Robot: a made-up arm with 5 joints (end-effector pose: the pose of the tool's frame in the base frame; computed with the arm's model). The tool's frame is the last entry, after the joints. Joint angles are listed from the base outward.
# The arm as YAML. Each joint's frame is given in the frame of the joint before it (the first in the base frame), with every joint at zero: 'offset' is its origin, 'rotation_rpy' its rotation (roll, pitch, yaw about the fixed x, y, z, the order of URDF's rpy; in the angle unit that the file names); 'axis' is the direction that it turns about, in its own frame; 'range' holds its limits. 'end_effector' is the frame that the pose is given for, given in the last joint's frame.
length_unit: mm
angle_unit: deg
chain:
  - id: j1
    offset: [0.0, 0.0, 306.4]
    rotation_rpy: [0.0, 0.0, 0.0]
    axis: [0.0, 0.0, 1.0]
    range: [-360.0, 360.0]
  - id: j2
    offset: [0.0, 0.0, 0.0]
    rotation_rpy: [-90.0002, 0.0, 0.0]
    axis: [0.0, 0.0, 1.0]
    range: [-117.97, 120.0]
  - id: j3
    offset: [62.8, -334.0, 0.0]
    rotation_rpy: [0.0, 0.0, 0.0]
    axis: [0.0, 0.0, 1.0]
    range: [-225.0, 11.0]
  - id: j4
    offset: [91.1, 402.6, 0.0]
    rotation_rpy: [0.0, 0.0, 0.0]
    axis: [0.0, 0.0, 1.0]
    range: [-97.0, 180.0]
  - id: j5
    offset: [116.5, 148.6, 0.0]
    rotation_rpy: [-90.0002, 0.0, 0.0]
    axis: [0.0, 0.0, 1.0]
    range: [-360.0, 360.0]
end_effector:
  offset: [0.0, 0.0, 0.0]
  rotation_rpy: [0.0, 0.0, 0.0]
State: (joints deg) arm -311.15 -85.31 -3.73 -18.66 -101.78
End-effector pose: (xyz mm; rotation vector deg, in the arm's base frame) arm 120.1 137.4 636.8 22.09 84.29 106.78
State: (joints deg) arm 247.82 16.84 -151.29 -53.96 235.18
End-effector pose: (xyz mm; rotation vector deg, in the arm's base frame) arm -91.9 -225.5 1084.8 -8.71 -0.97 -56.89
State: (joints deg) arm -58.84 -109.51 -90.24 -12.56 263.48
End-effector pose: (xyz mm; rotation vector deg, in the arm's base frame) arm -380.6 629.4 665.5 -30.81 -10.51 23.98
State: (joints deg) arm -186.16 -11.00 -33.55 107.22 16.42
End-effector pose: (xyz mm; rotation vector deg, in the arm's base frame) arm -265.2 28.6 251.5 22.99 115.16 6.39
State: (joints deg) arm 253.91 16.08 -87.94 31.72 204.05
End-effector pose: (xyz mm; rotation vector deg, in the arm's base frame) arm -207.5 -719.3 532.7 132.26 61.48 -34.97
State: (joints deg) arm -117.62 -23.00 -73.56 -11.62 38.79
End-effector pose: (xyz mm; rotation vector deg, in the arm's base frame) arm -195.5 -373.6 931.9 16.51 -79.06 86.17
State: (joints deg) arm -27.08 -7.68 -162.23 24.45 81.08
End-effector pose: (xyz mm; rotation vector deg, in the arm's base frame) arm -11.8 6.0 1246.6 -24.86 34.31 -121.44
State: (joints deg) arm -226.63 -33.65 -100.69 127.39 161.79
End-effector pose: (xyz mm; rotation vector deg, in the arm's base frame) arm -154.6 163.6 832.4 -170.66 43.21 9.02
